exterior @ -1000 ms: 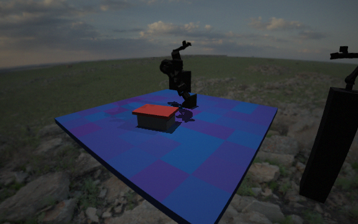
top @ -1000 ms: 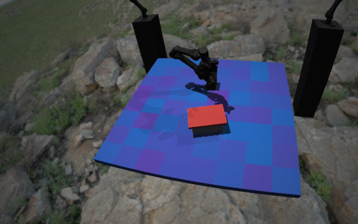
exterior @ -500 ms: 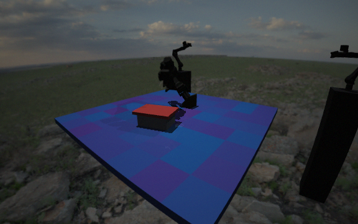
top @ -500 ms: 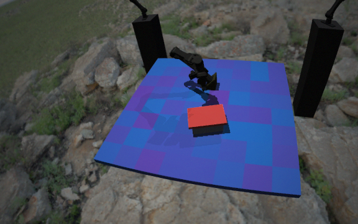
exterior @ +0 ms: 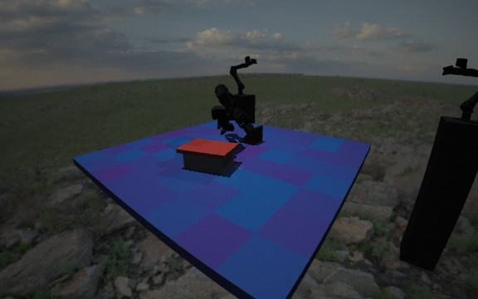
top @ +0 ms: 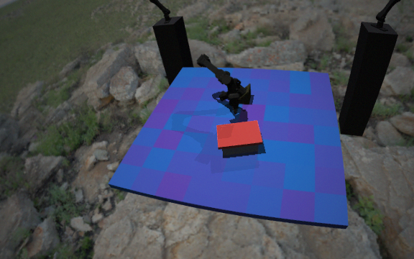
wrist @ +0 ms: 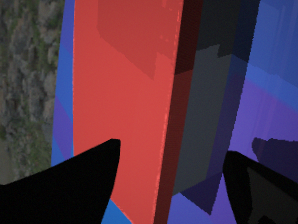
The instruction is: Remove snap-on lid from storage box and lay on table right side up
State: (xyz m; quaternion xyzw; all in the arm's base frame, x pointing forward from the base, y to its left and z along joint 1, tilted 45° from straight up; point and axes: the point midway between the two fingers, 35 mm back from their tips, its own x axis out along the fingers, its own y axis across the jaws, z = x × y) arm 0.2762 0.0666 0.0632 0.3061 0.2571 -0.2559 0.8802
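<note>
Right now the red lid is 12 cm ahead of my gripper tip, 4 cm to the left of it and 4 cm below it. From my gripper tip the other things lie so: storage box 12 cm ahead, 4 cm to the left, 9 cm below.
</note>
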